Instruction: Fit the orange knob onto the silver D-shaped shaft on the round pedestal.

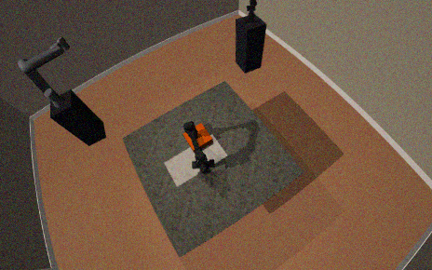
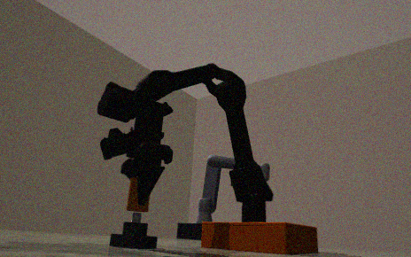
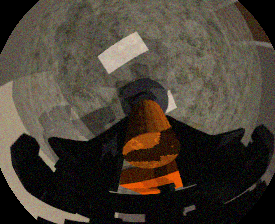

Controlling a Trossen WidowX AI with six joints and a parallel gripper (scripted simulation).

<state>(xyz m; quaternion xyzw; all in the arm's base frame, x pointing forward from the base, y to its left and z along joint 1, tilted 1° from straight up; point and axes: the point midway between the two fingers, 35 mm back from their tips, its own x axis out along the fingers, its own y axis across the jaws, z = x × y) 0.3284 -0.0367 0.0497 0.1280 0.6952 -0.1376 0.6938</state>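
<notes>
Right now the round pedestal is 4 cm below my gripper tip. Also, from my gripper tip: orange knob: 3 cm above.
</notes>
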